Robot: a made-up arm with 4 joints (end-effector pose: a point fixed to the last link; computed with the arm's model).
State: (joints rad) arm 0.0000 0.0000 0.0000 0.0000
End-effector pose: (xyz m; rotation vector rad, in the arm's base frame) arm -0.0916 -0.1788 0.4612 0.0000 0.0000 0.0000
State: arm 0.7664 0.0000 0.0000 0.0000
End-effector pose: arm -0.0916 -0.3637 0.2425 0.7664 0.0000 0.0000
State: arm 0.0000 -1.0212 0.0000 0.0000
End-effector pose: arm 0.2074 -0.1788 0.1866 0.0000 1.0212 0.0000
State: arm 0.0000 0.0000 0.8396 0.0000
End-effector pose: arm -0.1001 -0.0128 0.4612 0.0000 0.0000 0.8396
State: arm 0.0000 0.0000 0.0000 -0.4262
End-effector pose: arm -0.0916 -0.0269 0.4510 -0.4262 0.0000 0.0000
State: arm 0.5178 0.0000 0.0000 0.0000
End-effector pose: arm -0.0916 -0.3230 0.3283 0.5178 0.0000 0.0000
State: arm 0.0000 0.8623 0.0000 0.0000
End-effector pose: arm -0.4319 -0.1788 0.3926 0.0000 -0.8623 0.0000
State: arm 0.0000 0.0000 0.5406 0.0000
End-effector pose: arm -0.0809 -0.0704 0.4612 0.0000 0.0000 0.5406
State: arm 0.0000 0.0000 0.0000 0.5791
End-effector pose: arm -0.0916 -0.3651 0.3745 0.5791 0.0000 0.0000
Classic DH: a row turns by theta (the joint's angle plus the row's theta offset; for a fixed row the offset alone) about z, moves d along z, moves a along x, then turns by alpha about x. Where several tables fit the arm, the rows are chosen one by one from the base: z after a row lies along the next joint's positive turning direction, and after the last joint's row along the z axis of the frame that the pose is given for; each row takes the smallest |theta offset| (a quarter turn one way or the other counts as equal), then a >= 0, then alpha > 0; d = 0 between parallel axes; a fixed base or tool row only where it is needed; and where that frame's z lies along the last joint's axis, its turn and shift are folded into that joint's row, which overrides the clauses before.
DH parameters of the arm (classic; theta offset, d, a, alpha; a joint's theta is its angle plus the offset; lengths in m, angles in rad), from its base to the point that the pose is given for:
base (fixed): 1.5708 0.1225 0 1.5708
joint 1: -1.5708 -0.1872 0.0655 1.5708
joint 2: -1.5708 0.1053 0.0946 1.5708
joint 3: 1.5708 0.0482 0.0211 -1.5708
joint 4: 0 0.1902 0.0524 1.5708
tool (fixed): 1.5708 0.356 0 0

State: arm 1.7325 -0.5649 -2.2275 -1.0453
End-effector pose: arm -0.0452 -0.0977 -0.3139 -0.2259 2.1191 -0.0851
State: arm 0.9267 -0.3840 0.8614 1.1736
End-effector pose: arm 0.1516 -0.0780 -0.0713 2.0824 0.5697 0.9866
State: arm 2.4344 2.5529 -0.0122 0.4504
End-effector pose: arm -0.4565 0.4475 0.1368 0.8886 -1.6079 -2.4707
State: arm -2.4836 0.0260 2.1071 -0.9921
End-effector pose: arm -0.5997 0.1831 -0.0022 1.4413 -1.7360 -1.9075
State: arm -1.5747 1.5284 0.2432 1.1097
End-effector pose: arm -0.3392 0.1202 0.5341 -0.5545 -0.1581 1.5476
